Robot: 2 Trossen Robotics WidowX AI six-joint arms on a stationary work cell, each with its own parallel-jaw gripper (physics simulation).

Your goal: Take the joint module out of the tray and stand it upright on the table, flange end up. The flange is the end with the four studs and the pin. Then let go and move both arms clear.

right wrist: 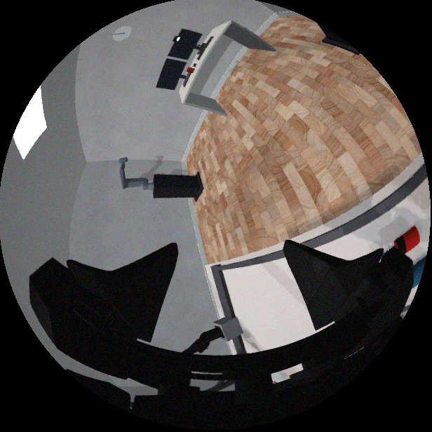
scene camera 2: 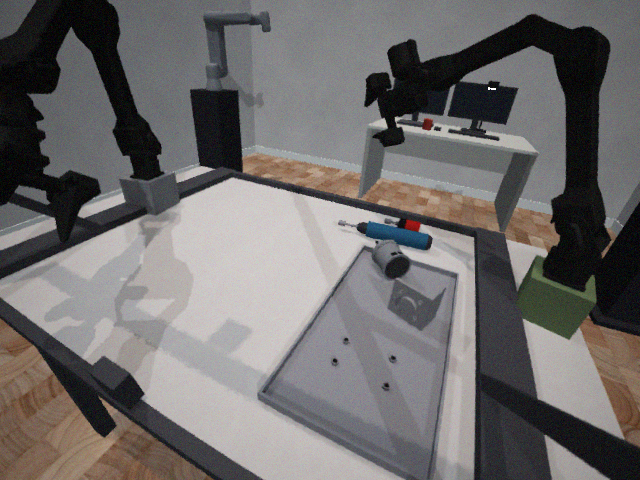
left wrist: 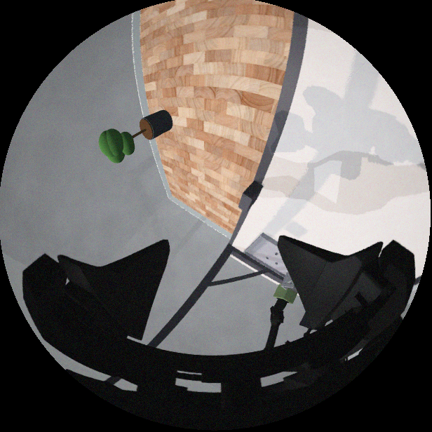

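Where they show: left gripper, fingertip midpoint: (scene camera 2: 24,236); right gripper, fingertip midpoint: (scene camera 2: 369,122); left arm's base, link origin: (scene camera 2: 147,175); right arm's base, link origin: (scene camera 2: 563,276).
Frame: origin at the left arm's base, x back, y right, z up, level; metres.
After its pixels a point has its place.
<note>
The joint module (scene camera 2: 391,258) @[x -0.679, y 0.125, z -0.031 m] is a short grey cylinder lying tilted on its side at the far left corner of the grey tray (scene camera 2: 356,413) @[x -0.662, y 0.412, z -0.088 m] (left wrist: 263,250). A dark round end faces the camera; studs and pin cannot be made out. My left gripper (left wrist: 224,244) is open and empty, raised at the table's left side in scene camera 2; part of it is cut off there. My right gripper (scene camera 2: 373,119) @[x -0.561, y -0.277, z 0.158 m] (right wrist: 232,247) is open and empty, high above the far side of the table. The module is not visible in either wrist view.
A blue screwdriver-like tool (scene camera 2: 398,235) @[x -0.694, y -0.031, z -0.060 m] and a red-and-black tool (scene camera 2: 412,225) @[x -0.729, y -0.108, z -0.064 m] (right wrist: 407,240) lie beyond the tray. A grey angular bracket-like shape (scene camera 2: 405,305) @[x -0.712, y 0.229, z -0.051 m] and small round fittings (scene camera 2: 345,340) @[x -0.627, y 0.307, z -0.082 m] show inside the tray. A dark block (scene camera 2: 116,381) @[x -0.389, y 0.492, z -0.036 m] sits on the near left table edge.
</note>
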